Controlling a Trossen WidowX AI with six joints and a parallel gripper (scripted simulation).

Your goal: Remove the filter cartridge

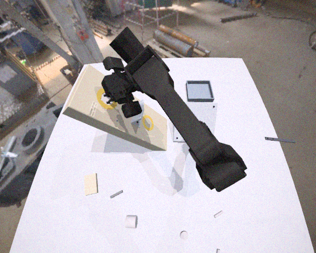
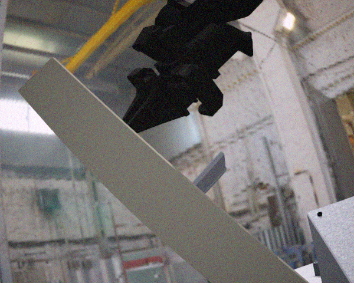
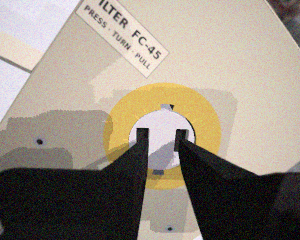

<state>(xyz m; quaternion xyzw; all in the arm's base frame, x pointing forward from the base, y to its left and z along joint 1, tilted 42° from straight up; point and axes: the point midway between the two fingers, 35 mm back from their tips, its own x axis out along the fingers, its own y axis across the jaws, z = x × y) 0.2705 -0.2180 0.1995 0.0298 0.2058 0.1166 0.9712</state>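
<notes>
Now: the round white filter cartridge 20 mm ahead of my gripper tip and 10 mm below it. From my gripper tip the other things lie so: beige card: 180 mm ahead, 250 mm to the left, 280 mm below; then grey tray: 420 mm behind, 240 mm to the right, 280 mm below; then grey bracket: 80 mm behind, 10 mm to the left, 100 mm below.
</notes>
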